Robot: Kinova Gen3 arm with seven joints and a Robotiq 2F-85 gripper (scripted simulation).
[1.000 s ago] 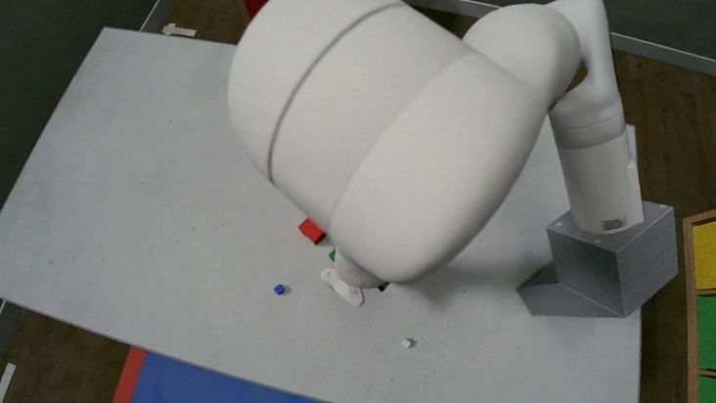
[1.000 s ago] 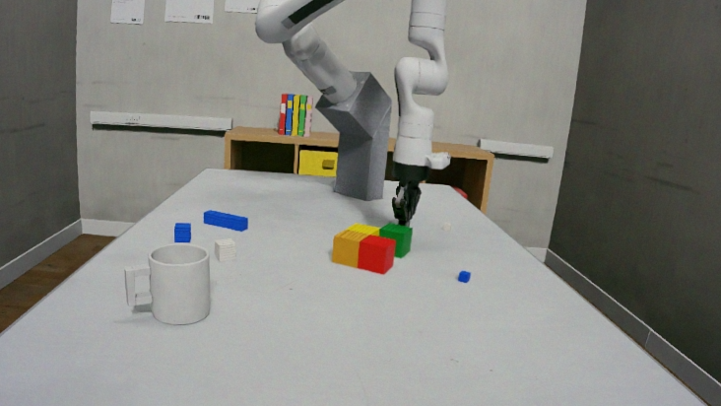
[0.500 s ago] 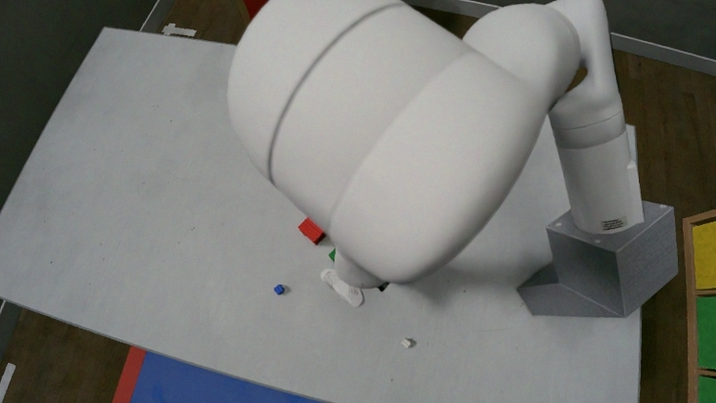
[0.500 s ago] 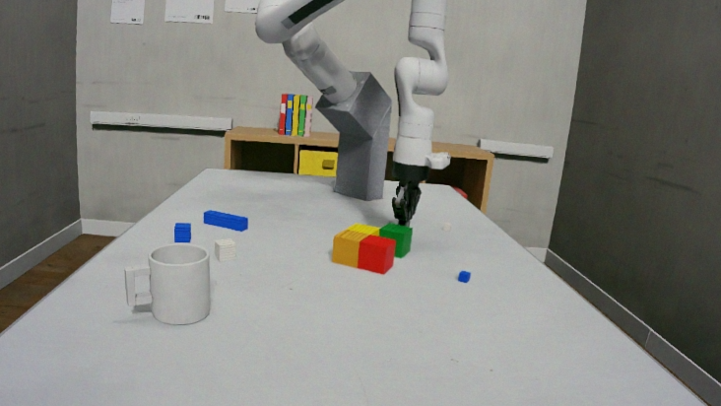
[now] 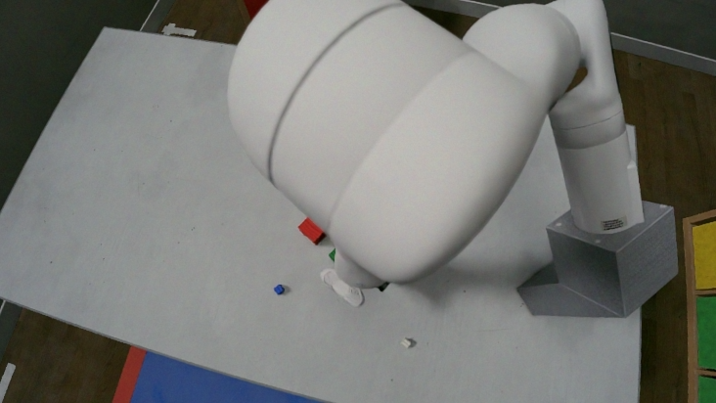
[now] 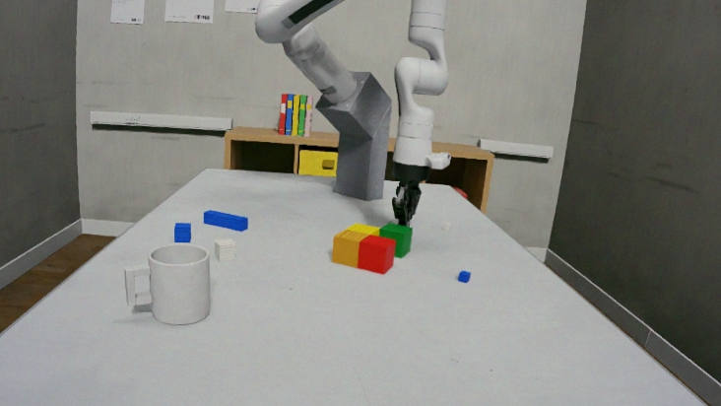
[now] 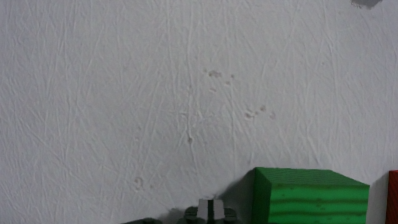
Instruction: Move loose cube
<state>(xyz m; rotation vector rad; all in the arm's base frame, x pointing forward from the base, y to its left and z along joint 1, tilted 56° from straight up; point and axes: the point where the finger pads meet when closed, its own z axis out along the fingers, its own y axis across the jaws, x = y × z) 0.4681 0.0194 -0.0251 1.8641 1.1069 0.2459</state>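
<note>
Now: hand 4 cm short of the green cube, 4 cm to the left of it and 1 cm above it. The rest, counted from my hand: yellow cube (4 cm ahead, 11 cm to the right, 1 cm below); red cube (11 cm ahead, 10 cm to the right, 1 cm below); orange cube (7 cm ahead, 14 cm to the right, 1 cm below).
</note>
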